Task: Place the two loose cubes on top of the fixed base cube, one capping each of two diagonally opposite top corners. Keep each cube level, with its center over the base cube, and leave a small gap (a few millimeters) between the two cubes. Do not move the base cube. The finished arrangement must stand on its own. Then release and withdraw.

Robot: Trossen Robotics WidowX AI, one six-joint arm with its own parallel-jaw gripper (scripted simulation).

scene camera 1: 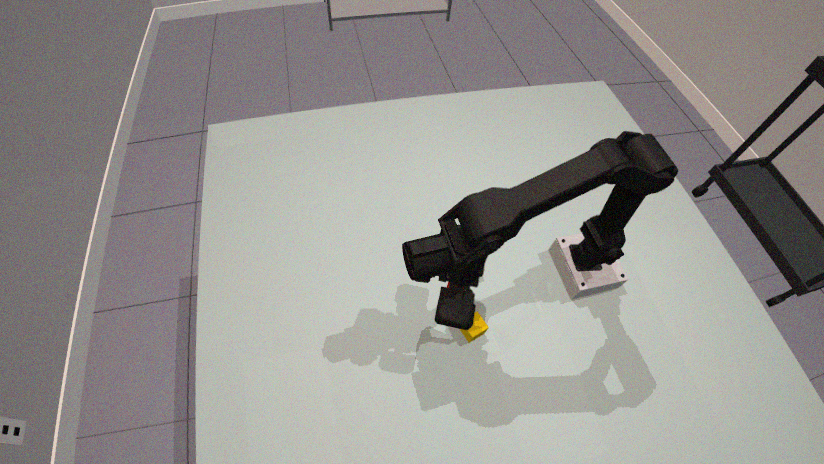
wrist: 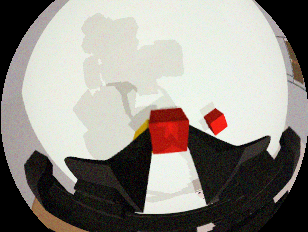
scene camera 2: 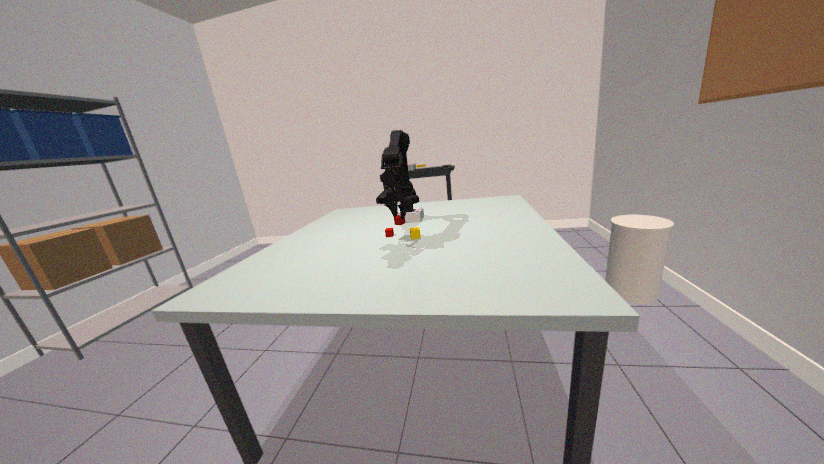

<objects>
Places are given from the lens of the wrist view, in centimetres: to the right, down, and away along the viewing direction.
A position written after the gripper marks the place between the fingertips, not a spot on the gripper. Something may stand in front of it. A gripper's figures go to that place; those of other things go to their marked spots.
gripper point(wrist: 168, 130): 1, 1, 10
red cube point(wrist: 169, 127): 1, 1, 8
</objects>
